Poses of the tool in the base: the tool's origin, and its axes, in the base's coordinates. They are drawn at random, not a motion.
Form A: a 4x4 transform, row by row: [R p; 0 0 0 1], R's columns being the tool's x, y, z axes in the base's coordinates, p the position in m. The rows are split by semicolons.
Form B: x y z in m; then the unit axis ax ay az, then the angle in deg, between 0 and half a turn. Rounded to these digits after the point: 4 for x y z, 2 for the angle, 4 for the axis.
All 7 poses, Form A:
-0.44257 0.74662 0.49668 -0.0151; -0.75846 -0.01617 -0.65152 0.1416; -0.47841 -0.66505 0.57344 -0.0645; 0 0 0 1
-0.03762 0.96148 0.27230 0.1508; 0.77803 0.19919 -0.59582 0.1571; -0.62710 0.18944 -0.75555 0.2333; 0 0 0 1
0.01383 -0.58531 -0.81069 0.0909; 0.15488 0.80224 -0.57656 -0.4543; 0.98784 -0.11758 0.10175 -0.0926; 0 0 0 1
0.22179 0.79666 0.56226 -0.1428; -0.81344 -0.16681 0.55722 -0.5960; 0.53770 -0.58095 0.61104 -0.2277; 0 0 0 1
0.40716 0.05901 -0.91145 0.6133; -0.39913 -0.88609 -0.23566 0.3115; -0.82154 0.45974 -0.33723 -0.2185; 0 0 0 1
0.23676 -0.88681 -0.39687 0.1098; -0.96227 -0.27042 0.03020 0.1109; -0.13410 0.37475 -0.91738 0.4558; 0 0 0 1
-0.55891 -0.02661 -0.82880 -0.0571; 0.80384 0.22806 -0.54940 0.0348; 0.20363 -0.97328 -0.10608 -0.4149; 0 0 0 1
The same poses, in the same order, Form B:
-0.0151 0.1416 -0.0645 -0.0075 0.5437 -0.8392 116.27
0.1508 0.1571 0.2333 0.6501 0.7446 -0.1519 142.84
0.0909 -0.4543 -0.0926 0.2297 -0.9000 0.3704 92.35
-0.1428 -0.5960 -0.2277 -0.5772 0.0125 -0.8165 99.61
0.6133 0.3115 -0.2185 0.8302 -0.1074 -0.5470 155.24
0.1098 0.1109 0.4558 0.7834 -0.5974 -0.1716 167.30
-0.0571 0.0348 -0.4149 -0.3047 -0.7422 0.5970 135.93

